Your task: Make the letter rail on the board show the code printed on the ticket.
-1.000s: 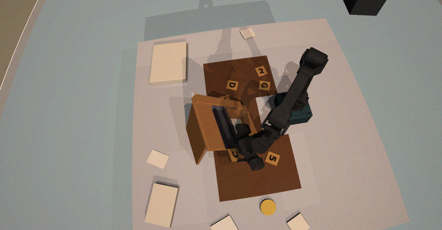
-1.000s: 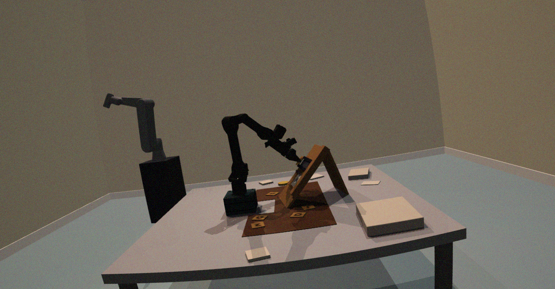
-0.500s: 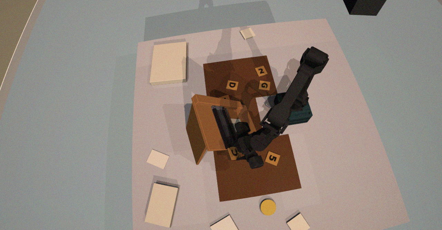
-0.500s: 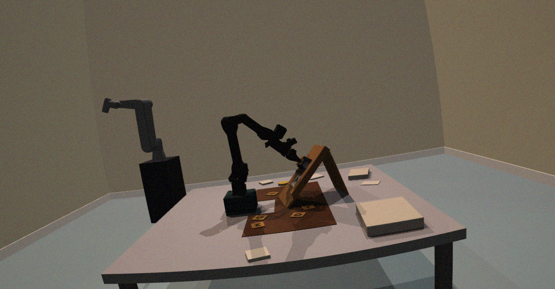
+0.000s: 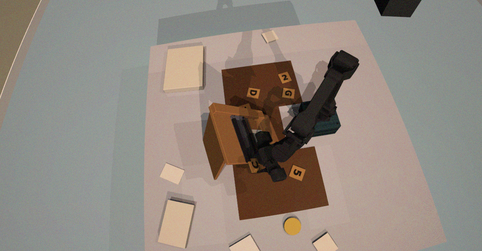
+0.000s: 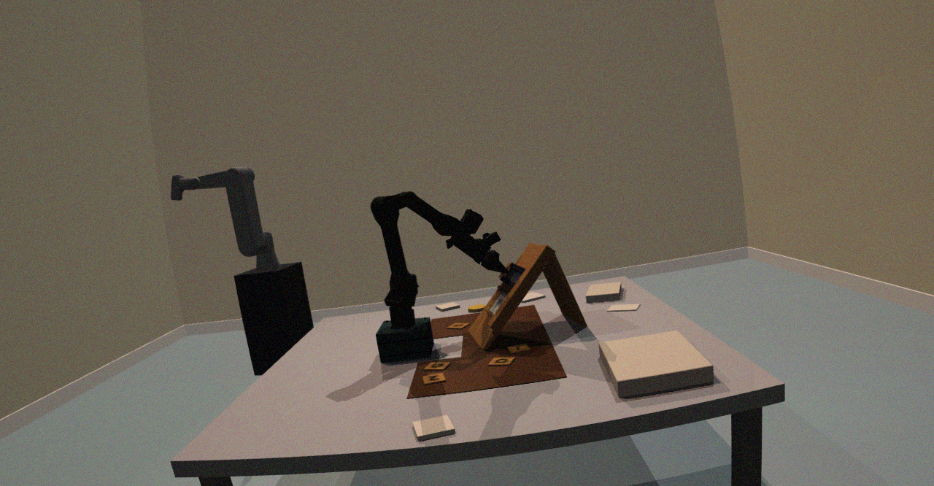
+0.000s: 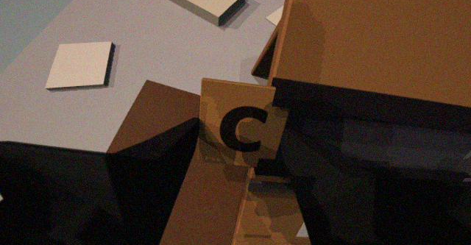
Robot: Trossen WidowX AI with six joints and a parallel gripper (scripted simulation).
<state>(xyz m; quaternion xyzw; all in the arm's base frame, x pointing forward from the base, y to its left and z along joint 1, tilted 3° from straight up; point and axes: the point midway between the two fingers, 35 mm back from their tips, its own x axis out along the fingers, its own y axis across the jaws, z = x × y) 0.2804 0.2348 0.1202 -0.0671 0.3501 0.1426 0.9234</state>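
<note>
Now: the white ticket 2 cm behind my gripper tip, 13 cm to the right of it and 7 cm below it. The rest, counted from my gripper tip: brown mat: 11 cm behind, 22 cm to the right, 17 cm below; then cream box: 37 cm ahead, 58 cm to the right, 16 cm below.
</note>
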